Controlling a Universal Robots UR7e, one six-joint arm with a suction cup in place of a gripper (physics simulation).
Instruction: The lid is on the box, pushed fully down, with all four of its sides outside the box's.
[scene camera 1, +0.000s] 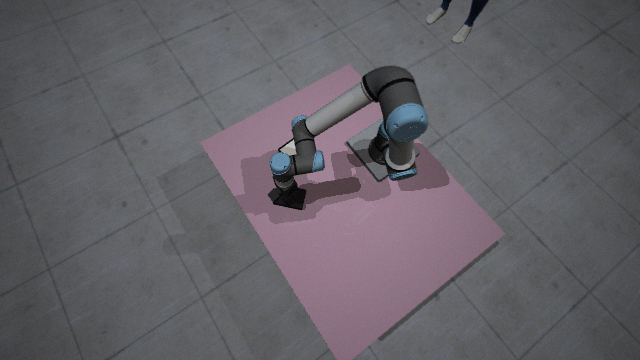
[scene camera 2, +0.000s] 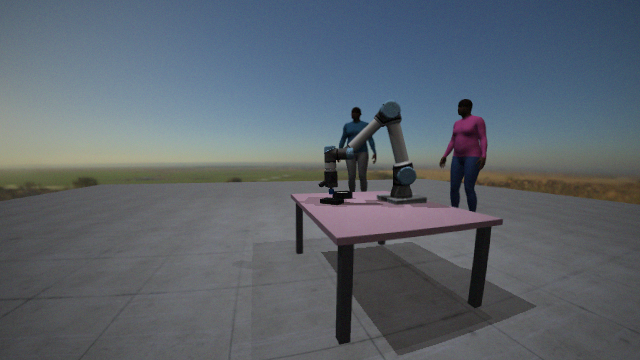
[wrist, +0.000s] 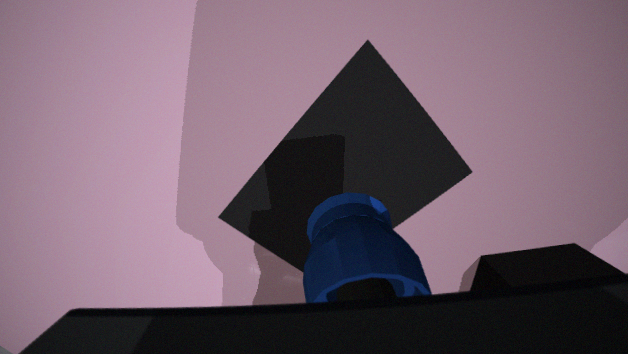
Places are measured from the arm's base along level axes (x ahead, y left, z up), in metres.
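Pixels of known places: hand, its tool point: (scene camera 2: 331, 193) (wrist: 349, 230); arm's base, origin of its link: (scene camera 2: 401, 196).
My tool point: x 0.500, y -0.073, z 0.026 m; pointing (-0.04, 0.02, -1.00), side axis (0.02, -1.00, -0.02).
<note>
Ahead of a thing's pixels: the offset from my tool point to its top centre. "spot": to the spot under its first point. Level surfaces: height alone.
The lid @(0.004 m back, 0.004 m left, 0.035 m down) (scene camera 1: 296, 201) (scene camera 2: 331, 201) (wrist: 395, 130) is a flat black rectangle lying on the table, its plain face up. The box @(0.152 m back, 0.180 m right, 0.014 m down) (scene camera 1: 288, 147) (scene camera 2: 343, 194) is black with a pale inside and stands apart from the lid, open side up. In scene camera 1 the arm covers much of the box; part of its dark side @(spot: 0.091 m back, 0.168 m right, 0.045 m down) (wrist: 540, 265) shows at the lower right of the wrist view. My gripper, a blue suction cup (scene camera 2: 331, 192) (wrist: 349, 212), is open and holds nothing. It hangs low, a little above the lid. In scene camera 1 the cup is hidden.
The pink table @(0.062 m down) (scene camera 1: 390, 270) (scene camera 2: 400, 220) carries the arm's grey base plate (scene camera 1: 367, 155) (scene camera 2: 415, 199), to the right of the lid and box. The lid lies near the table's left edge in scene camera 1. Two people (scene camera 2: 356, 135) (scene camera 2: 469, 140) stand behind the table.
</note>
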